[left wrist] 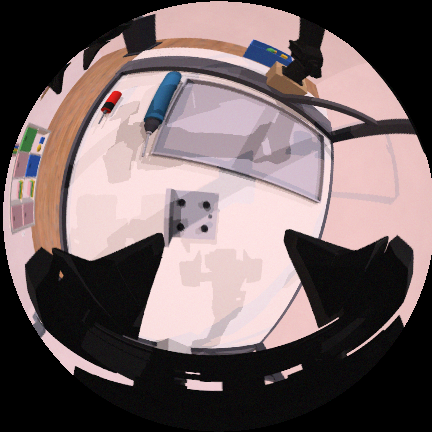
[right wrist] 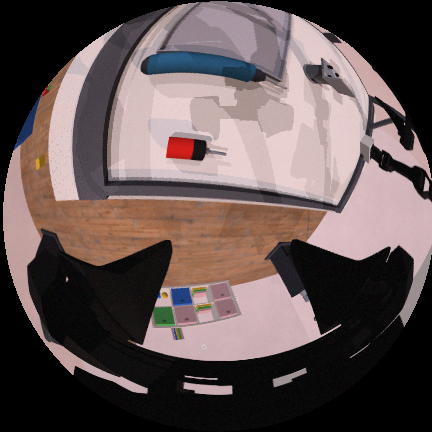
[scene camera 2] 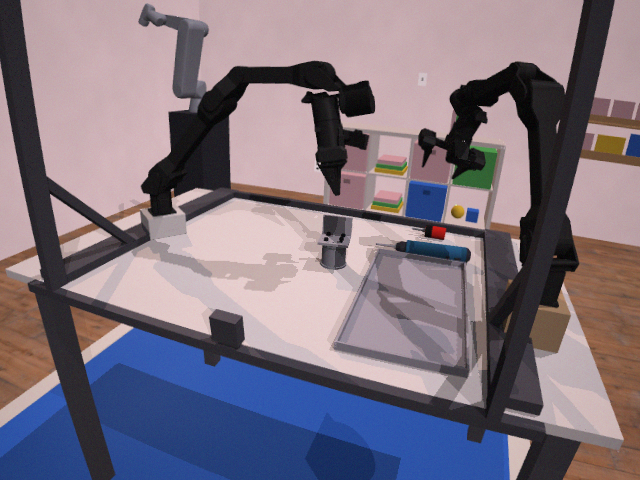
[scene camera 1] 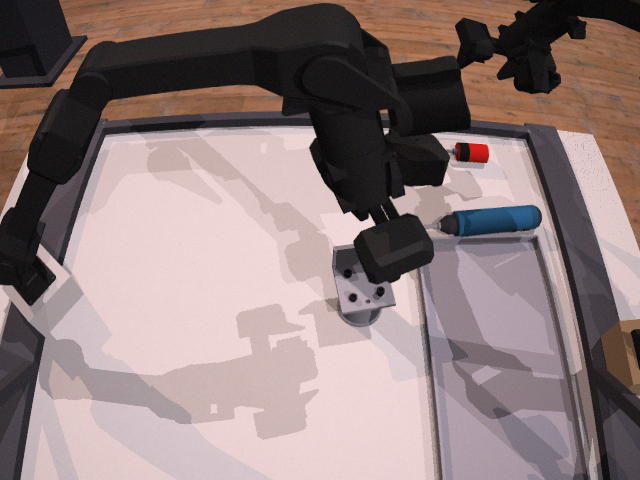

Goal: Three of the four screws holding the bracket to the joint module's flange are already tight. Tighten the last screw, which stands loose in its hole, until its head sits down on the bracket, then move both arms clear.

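Seen in the pictures: left gripper, fingertip midpoint: [left wrist: 225,237] [scene camera 2: 337,193]; right gripper, fingertip midpoint: [right wrist: 233,246] [scene camera 2: 437,172] [scene camera 1: 477,72]; left arm's base, origin of the base link: [right wrist: 371,150] [scene camera 2: 162,211] [scene camera 1: 33,280]; right arm's base, origin of the base link: [left wrist: 291,75].
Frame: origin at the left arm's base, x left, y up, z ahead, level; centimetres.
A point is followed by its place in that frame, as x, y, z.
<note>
The grey bracket [scene camera 1: 366,284] {29.4, 0.9, 40.4} [scene camera 2: 336,240] {28.8, 0.9, 41.3} [left wrist: 192,215] {29.2, 0.9, 40.0} sits on the round joint module [scene camera 1: 360,316] {26.8, -2.8, 41.6} [scene camera 2: 333,257] {27.4, -2.7, 42.3}. Several black screw heads show on it in the left wrist view; I cannot tell which screw is loose. A blue driver [scene camera 1: 496,219] {52.3, -1.9, 50.8} [scene camera 2: 434,250] {52.0, -2.6, 51.6} [left wrist: 164,97] {51.2, -2.0, 49.9} [right wrist: 200,66] {54.9, -2.2, 49.9} lies on the table, shaft toward the bracket. A small red driver [scene camera 1: 476,152] {64.6, -2.7, 41.9} [scene camera 2: 438,232] {64.5, -3.3, 42.6} [left wrist: 113,100] {63.8, -3.3, 41.6} [right wrist: 181,148] {65.5, -2.3, 41.7} lies behind it. My left gripper [left wrist: 225,237] {27.9, 12.4, 41.6} is open and empty, above the table near the bracket; it covers part of the bracket in scene camera 1. My right gripper [right wrist: 233,246] {65.9, 12.8, 37.9} [scene camera 2: 439,171] {65.9, 12.8, 37.9} is open and empty, raised beyond the far edge.
A shallow grey tray [scene camera 1: 430,361] {27.2, -4.6, 53.0} [scene camera 2: 403,358] {16.7, -4.5, 75.8} [left wrist: 240,175] {28.8, -4.6, 51.6} lies right of the bracket in the scene views, with the blue driver along its far end. Dark frame rails edge the table. A shelf unit stands beyond it. The left arm reaches across above the table's far side.
</note>
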